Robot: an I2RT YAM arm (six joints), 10 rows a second.
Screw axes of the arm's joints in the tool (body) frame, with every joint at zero. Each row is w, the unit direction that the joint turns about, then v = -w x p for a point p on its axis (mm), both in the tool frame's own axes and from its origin. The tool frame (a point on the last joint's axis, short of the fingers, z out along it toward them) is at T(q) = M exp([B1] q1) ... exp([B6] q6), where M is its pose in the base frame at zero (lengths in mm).
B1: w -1 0 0 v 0 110.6 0
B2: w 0 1 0 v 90.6 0 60
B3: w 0 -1 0 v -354.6 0 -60
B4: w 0 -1 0 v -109.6 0 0
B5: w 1 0 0 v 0 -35.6 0
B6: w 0 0 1 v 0 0 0
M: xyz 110.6 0 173.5 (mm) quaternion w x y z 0.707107 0 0.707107 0
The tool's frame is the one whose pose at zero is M.
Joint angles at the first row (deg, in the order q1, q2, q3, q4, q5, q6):
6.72 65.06 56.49 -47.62 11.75 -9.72
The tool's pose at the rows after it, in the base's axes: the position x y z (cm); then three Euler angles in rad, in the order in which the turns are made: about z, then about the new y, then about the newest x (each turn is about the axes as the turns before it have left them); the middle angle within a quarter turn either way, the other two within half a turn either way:
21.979 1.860 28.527 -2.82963 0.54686 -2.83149
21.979 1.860 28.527 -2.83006 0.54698 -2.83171
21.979 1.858 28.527 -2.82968 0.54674 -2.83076
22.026 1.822 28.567 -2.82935 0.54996 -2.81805
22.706 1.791 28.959 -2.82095 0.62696 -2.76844
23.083 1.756 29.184 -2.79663 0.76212 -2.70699
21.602 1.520 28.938 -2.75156 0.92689 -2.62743
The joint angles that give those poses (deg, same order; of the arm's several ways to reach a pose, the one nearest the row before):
6.72 65.06 56.49 -47.62 11.75 -9.72
6.72 65.06 56.49 -47.62 11.75 -9.69
6.72 65.06 56.49 -47.61 11.79 -9.71
6.72 65.06 56.49 -47.31 12.47 -9.74
6.72 64.93 56.03 -42.20 14.28 -9.72
6.72 63.05 53.10 -32.99 15.59 -9.76
6.72 56.40 46.04 -22.70 16.62 -9.72

